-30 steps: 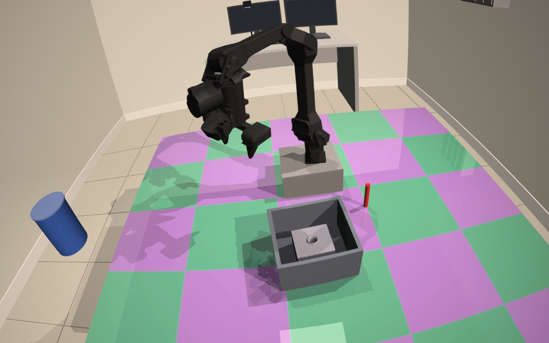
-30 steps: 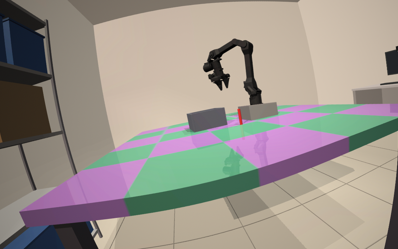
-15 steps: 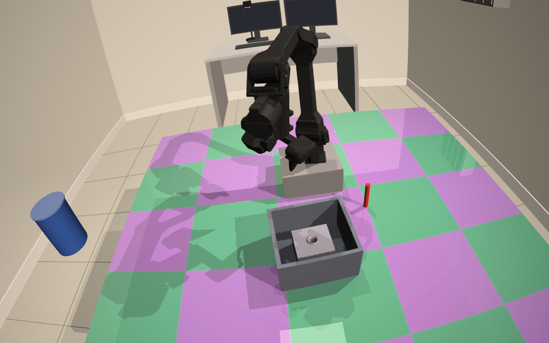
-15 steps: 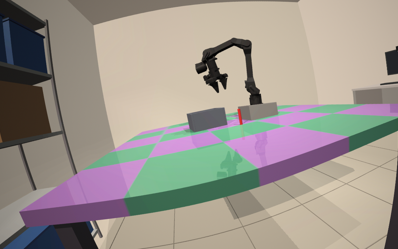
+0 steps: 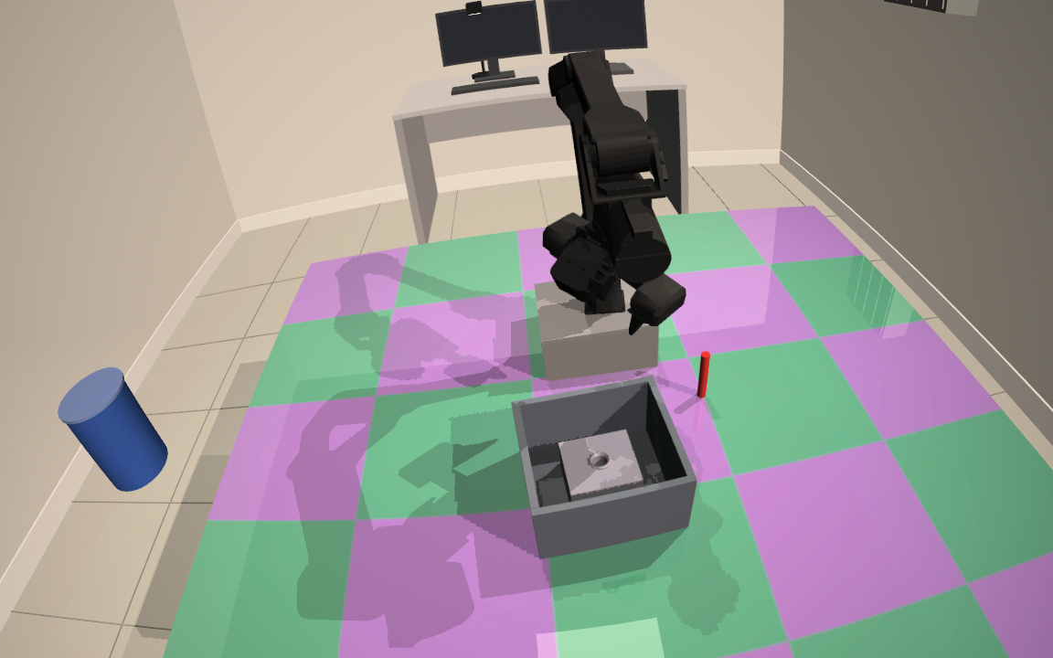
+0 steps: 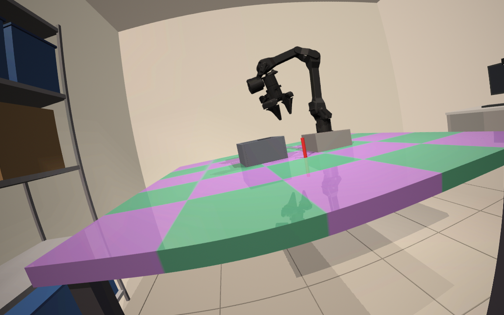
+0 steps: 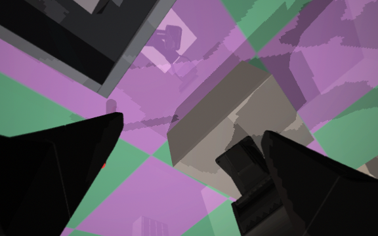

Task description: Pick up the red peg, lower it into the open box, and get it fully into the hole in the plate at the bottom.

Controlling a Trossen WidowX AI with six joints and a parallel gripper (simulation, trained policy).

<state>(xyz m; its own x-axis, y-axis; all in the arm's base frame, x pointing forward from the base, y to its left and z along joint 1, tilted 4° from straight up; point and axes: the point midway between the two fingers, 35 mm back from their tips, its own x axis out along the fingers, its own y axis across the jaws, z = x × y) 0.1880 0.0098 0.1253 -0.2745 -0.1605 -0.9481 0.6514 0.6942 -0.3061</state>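
Right now the red peg is 14 cm to the left of my gripper tip, 14 cm below it and 3 cm behind it. Round my gripper tip: light grey plate (14 cm ahead, 13 cm below, 1 cm to the right); then grey box (15 cm below, 14 cm ahead, 1 cm to the right).
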